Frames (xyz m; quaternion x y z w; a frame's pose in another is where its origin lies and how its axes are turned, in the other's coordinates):
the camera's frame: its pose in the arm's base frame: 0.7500 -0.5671 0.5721 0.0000 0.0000 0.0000 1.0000
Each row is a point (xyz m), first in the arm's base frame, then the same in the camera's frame.
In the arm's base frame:
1: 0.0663 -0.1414 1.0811
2: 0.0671 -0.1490 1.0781
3: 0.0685 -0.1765 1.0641
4: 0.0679 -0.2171 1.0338
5: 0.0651 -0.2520 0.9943
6: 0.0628 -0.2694 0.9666
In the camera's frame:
1: -0.6837 0.4257 0.5090
2: -0.6829 0.4181 0.5060
3: -0.6815 0.3906 0.4920
4: -0.6821 0.3500 0.4617
5: -0.6849 0.3151 0.4222
6: -0.6872 0.2977 0.3945

